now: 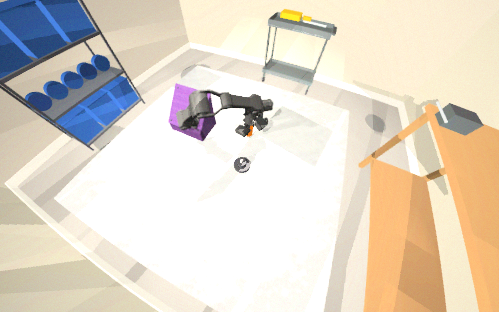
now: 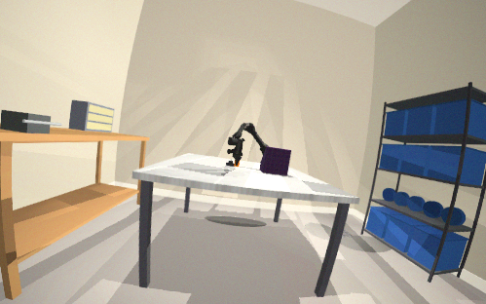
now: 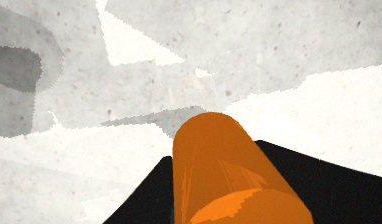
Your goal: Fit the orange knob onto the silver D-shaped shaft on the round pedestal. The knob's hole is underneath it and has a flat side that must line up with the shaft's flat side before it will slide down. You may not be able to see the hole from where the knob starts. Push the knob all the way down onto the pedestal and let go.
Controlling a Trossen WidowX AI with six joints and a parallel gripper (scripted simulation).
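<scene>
Now: gripper tip 190 mm to the left of the pedestal and 70 mm short of it. From my gripper tip the other things lie so: orange knob 30 mm above.
</scene>
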